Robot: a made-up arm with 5 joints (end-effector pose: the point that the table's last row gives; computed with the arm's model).
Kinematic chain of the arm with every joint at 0, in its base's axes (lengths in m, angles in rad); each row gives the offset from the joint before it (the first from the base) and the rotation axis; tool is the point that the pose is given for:
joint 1: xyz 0 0 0.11 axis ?
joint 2: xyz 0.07 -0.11 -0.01 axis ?
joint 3: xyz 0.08 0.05 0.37 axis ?
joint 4: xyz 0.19 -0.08 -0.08 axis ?
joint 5: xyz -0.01 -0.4 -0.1 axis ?
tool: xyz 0 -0.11 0.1
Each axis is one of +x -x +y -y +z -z.
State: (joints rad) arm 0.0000 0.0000 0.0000 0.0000 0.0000
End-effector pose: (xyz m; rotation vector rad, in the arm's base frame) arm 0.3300 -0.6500 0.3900 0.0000 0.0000 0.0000
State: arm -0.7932 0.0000 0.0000 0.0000 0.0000
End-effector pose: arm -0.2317 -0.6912 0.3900 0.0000 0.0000 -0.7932
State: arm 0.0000 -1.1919 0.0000 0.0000 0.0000
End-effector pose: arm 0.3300 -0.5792 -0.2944 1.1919 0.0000 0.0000
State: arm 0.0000 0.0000 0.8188 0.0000 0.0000
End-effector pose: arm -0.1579 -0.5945 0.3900 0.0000 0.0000 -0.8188
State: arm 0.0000 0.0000 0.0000 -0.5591 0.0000
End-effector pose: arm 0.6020 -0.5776 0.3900 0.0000 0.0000 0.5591
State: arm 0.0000 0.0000 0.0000 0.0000 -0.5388
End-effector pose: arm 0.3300 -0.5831 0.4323 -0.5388 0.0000 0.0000
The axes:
joint 1: +z
joint 2: -x
joint 3: -z
joint 4: -z
joint 5: +x

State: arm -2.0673 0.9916 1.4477 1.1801 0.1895
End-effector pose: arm 0.3263 0.0010 -0.0175 1.2049 0.4467 1.4363
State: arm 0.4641 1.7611 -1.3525 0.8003 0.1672
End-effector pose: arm 0.3901 0.4186 0.2788 -1.6592 0.1374 0.7037
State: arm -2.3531 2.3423 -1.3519 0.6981 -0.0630
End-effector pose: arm -0.2345 -0.5672 0.0276 -0.1903 2.5200 -0.7147
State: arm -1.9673 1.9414 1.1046 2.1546 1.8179
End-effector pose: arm -0.2428 -0.1466 -0.2102 -2.1841 -1.4654 0.5999
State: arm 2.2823 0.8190 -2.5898 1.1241 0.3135
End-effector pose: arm -0.5008 0.3098 0.1608 1.1204 0.0541 -2.4684
